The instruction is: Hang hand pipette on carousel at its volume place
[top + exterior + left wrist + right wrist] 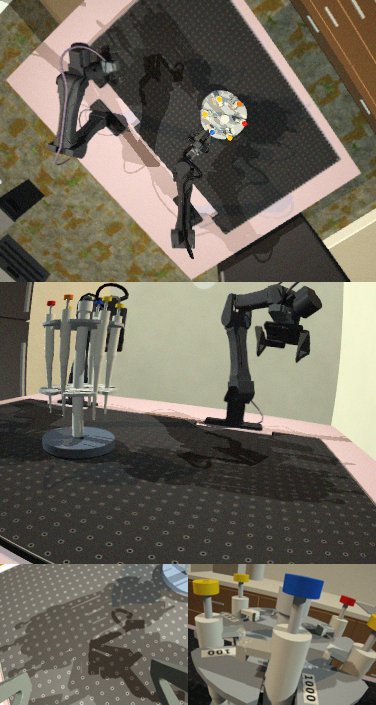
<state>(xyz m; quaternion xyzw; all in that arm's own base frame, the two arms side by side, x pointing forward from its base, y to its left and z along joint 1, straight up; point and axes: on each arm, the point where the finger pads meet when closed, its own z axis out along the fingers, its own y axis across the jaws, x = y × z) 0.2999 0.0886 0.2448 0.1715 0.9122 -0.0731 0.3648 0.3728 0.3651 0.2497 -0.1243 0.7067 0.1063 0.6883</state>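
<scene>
My right gripper is now 10 mm to the right of the pipette and 30 mm above it.
</scene>
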